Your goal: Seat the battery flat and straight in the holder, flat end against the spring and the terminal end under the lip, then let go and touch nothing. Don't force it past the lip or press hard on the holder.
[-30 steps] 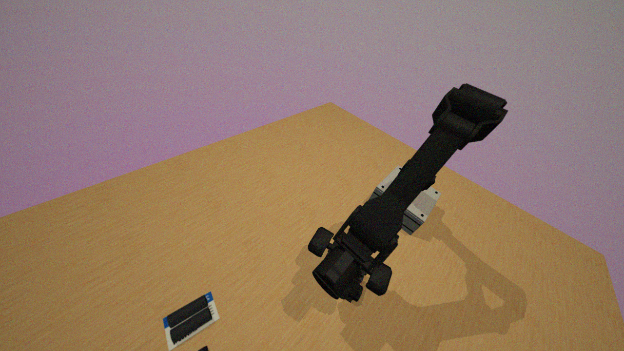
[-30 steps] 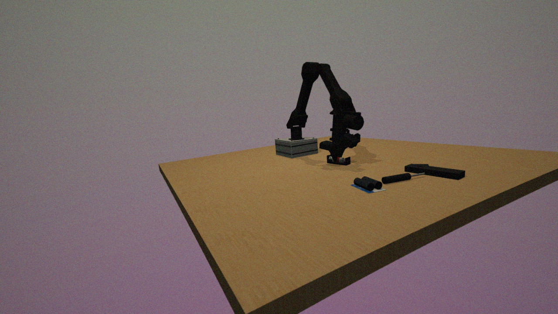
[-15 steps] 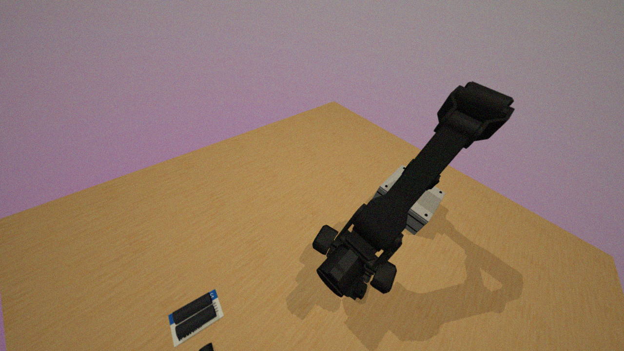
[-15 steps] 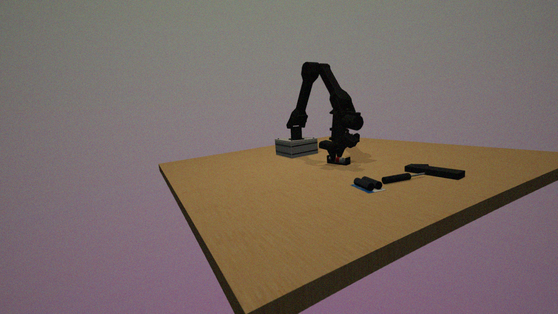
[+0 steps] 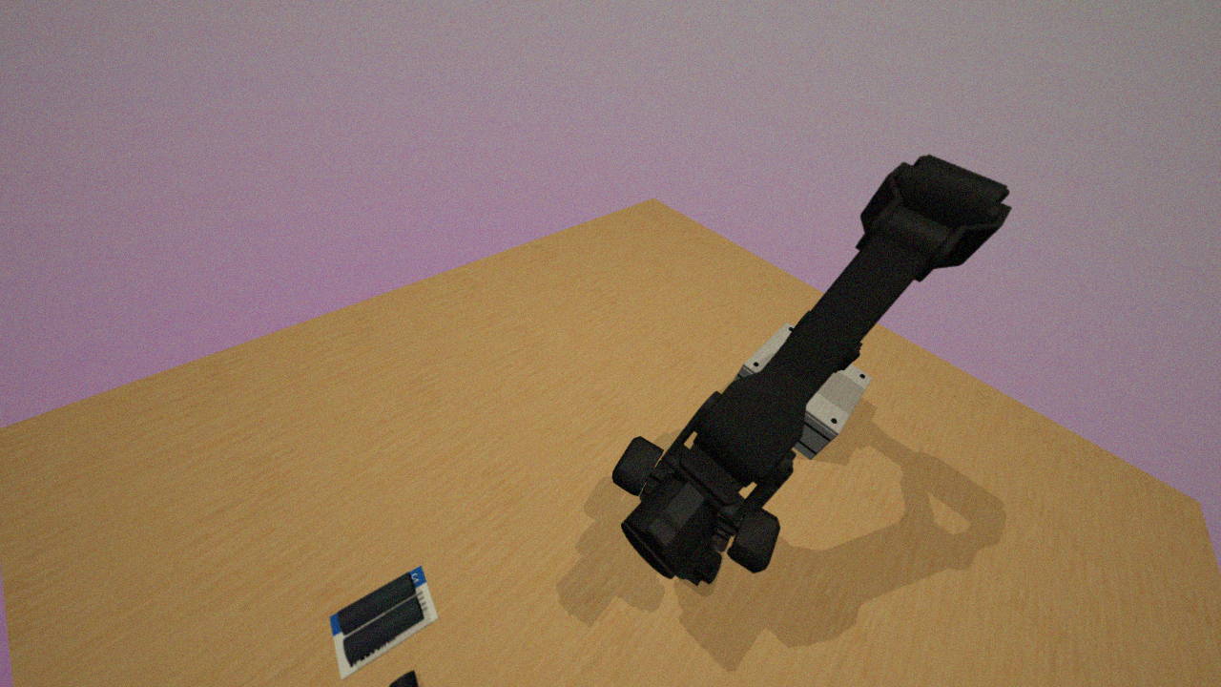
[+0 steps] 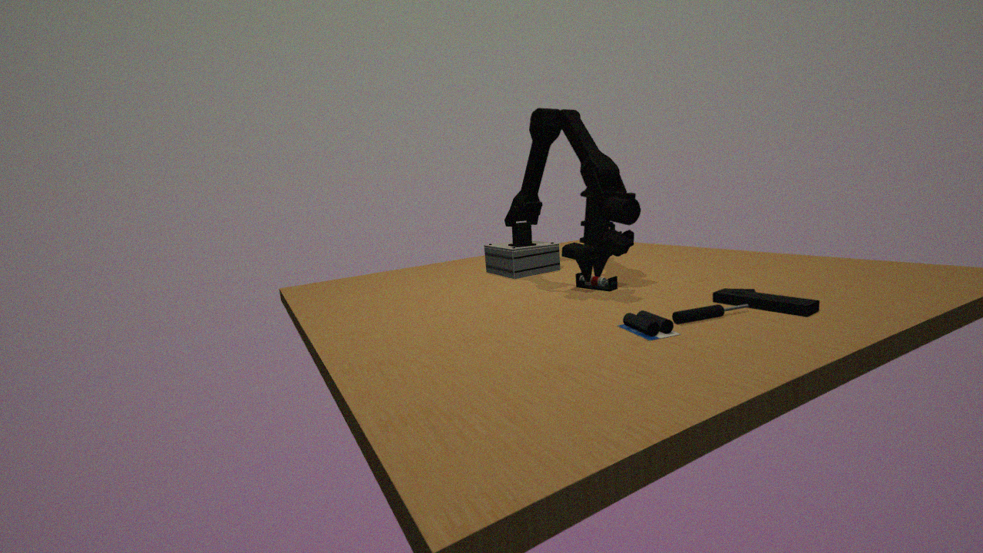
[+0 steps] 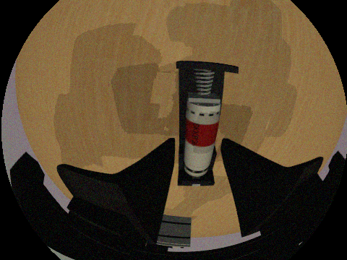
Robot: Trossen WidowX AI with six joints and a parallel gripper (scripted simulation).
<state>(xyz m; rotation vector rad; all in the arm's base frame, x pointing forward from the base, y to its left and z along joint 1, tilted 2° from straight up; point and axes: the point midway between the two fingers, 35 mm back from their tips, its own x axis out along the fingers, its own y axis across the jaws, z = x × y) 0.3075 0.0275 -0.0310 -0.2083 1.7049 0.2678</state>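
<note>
Now: the battery right at my gripper tip. Also, from my gripper tip: black-handled screwdriver 34 cm ahead, 1 cm to the left, 1 cm below; then black remote 34 cm ahead, 12 cm to the left.
</note>
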